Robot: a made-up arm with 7 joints. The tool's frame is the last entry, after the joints. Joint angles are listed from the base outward. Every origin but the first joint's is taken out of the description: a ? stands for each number. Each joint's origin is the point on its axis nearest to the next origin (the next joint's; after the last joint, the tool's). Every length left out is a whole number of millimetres.
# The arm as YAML. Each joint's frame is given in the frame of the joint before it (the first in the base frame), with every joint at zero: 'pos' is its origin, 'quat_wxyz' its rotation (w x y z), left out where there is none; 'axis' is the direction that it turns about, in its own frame. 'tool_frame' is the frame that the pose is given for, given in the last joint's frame.
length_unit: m
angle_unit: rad
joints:
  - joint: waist
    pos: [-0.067, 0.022, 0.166]
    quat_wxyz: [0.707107, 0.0, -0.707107, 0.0]
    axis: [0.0, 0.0, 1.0]
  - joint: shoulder
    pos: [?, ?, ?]
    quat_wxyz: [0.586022, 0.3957, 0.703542, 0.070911]
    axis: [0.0, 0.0, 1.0]
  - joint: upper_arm
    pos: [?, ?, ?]
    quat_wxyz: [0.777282, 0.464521, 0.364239, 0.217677]
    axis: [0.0, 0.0, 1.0]
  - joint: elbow
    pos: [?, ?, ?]
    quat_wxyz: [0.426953, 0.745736, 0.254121, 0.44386]
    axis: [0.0, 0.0, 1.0]
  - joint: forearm
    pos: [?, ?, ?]
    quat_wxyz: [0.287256, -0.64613, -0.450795, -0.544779]
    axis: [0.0, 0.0, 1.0]
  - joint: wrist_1
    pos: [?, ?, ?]
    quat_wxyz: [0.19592, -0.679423, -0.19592, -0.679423]
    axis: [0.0, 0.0, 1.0]
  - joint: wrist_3
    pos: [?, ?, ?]
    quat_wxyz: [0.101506, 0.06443, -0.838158, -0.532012]
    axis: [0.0, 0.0, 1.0]
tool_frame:
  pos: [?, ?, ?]
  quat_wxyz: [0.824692, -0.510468, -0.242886, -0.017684]
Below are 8 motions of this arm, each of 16 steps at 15 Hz.
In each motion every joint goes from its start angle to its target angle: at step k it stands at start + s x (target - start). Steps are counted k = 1, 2, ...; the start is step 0. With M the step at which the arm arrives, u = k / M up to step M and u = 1 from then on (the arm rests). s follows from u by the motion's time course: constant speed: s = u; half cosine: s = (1 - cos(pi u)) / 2; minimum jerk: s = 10 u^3 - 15 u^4 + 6 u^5.
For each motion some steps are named. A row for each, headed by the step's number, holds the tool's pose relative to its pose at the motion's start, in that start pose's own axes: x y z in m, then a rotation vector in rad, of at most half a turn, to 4 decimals.
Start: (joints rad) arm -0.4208 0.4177 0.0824 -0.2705 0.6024 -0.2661 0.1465
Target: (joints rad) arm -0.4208 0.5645 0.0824 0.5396 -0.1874 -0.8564 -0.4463
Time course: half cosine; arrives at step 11
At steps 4, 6, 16:
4: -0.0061 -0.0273 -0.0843 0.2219 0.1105 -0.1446
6: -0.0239 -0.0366 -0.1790 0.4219 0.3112 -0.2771
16: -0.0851 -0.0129 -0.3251 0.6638 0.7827 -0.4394

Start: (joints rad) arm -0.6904 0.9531 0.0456 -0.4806 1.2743 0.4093 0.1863
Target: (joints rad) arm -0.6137 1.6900 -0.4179 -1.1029 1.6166 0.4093 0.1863
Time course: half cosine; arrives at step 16
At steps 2, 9, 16:
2: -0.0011 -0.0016 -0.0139 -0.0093 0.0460 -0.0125
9: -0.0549 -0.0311 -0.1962 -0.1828 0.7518 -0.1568
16: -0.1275 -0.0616 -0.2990 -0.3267 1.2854 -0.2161

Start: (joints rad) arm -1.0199 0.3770 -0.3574 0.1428 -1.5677 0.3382 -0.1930
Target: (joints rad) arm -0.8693 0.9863 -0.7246 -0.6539 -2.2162 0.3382 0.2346
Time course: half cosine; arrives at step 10
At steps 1, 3, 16:
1: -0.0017 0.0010 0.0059 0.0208 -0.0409 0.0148
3: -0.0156 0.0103 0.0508 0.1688 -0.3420 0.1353
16: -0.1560 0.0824 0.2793 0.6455 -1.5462 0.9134

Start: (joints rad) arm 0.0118 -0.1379 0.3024 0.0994 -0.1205 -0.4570 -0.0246
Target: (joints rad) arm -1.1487 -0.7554 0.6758 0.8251 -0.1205 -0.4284 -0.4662
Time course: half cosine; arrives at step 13
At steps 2, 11, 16:
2: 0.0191 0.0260 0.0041 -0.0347 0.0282 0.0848
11: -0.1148 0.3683 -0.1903 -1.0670 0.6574 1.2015
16: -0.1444 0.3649 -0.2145 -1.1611 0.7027 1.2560

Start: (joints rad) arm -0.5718 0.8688 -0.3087 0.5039 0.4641 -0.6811 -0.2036
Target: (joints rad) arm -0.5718 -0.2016 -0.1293 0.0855 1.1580 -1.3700 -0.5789
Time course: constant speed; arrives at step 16
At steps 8, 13, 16:
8: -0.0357 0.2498 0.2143 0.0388 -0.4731 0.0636
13: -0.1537 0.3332 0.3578 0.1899 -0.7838 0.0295
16: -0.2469 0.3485 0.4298 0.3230 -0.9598 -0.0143

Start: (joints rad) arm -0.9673 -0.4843 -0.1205 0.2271 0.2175 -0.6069 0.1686
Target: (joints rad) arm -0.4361 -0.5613 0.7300 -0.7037 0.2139 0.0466 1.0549
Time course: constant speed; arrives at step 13
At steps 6, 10, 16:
6: -0.0137 0.1118 0.1233 -0.1775 -0.3847 0.2334
10: -0.0413 0.1886 0.1938 -0.3034 -0.6130 0.3748
16: -0.0680 0.2452 0.2355 -0.4038 -0.7714 0.4734

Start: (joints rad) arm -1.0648 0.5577 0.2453 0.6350 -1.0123 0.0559 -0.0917
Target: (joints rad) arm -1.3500 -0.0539 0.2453 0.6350 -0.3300 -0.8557 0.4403
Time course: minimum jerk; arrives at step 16
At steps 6, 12, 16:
6: 0.0322 0.0771 0.0774 -0.2053 -0.2931 0.1070
12: 0.0275 0.3561 0.1750 -0.4801 -0.9861 0.6926
16: 0.0127 0.4075 0.1754 -0.4861 -1.0942 0.8283

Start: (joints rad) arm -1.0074 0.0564 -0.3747 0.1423 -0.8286 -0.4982 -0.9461
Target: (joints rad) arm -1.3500 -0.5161 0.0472 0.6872 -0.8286 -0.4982 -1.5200
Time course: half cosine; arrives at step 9
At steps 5, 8, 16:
5: 0.0266 0.2295 -0.0583 -0.8017 0.4033 -0.0716
8: 0.0303 0.3327 -0.1721 -1.3368 0.6092 -0.2588
16: 0.0303 0.3383 -0.1830 -1.3785 0.6231 -0.2782

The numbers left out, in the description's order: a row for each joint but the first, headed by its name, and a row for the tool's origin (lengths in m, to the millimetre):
shoulder: 0.103 -0.102 0.0
upper_arm: -0.375 0.183 0.0
elbow: 0.085 -0.024 0.0
forearm: 0.005 0.076 0.0
wrist_1: -0.046 -0.165 0.0
wrist_3: -0.225 0.098 0.0
tool: -0.027 -0.02 0.0

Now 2 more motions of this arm.
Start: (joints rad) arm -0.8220 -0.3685 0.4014 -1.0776 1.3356 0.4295 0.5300
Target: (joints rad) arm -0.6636 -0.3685 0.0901 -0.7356 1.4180 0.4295 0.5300
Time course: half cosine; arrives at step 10
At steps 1, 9, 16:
1: 0.0031 -0.0004 -0.0024 0.0104 0.0004 0.0094
9: 0.1043 0.0223 -0.0950 0.4414 -0.0490 0.3241
16: 0.1064 0.0237 -0.0971 0.4530 -0.0519 0.3307

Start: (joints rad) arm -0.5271 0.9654 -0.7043 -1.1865 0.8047 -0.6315 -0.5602
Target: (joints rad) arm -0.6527 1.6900 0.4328 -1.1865 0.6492 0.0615 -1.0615
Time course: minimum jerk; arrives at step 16
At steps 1, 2, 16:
1: -0.0003 -0.0003 0.0003 -0.0013 -0.0003 -0.0020
2: -0.0025 -0.0023 0.0023 -0.0097 -0.0019 -0.0142
16: -0.1472 0.0847 -0.0021 -0.6439 -0.0650 -0.9504

